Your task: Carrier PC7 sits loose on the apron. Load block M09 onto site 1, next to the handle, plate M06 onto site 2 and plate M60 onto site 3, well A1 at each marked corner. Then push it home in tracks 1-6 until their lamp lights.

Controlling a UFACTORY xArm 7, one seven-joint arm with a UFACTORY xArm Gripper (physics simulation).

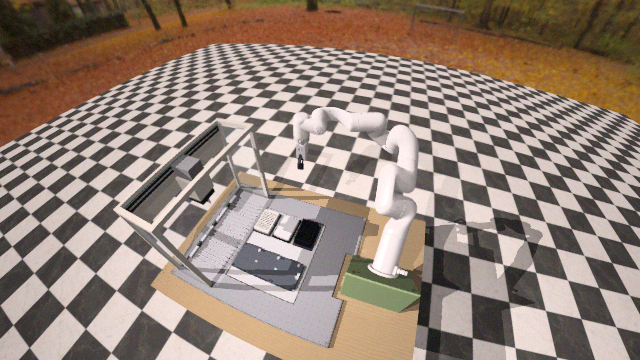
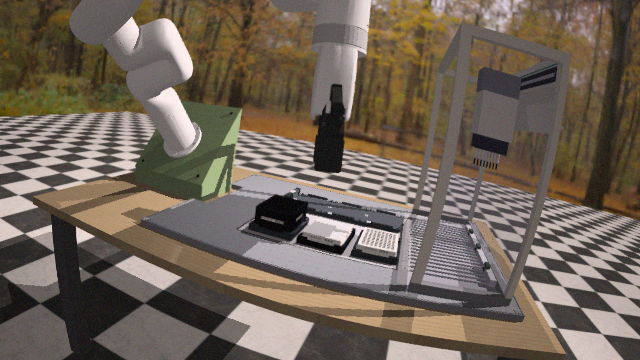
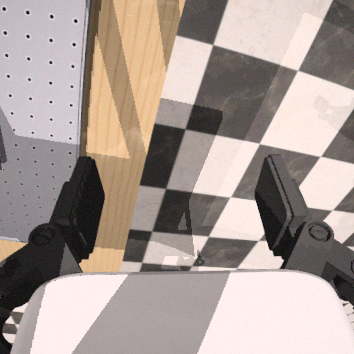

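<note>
The dark carrier lies flat on the white apron, beside the row of labware. A black block, a plain white plate and a white plate with a grid of wells stand in a row, each on a dark holder. Their labels are too small to read. My gripper is open and empty, pointing down, high above the table's edge and the floor. The ribbed track deck lies beside the apron.
A frame stands over the track deck, with a grey pipetting head hanging inside. The arm stands on a green base. The perforated deck plate borders the wooden table edge.
</note>
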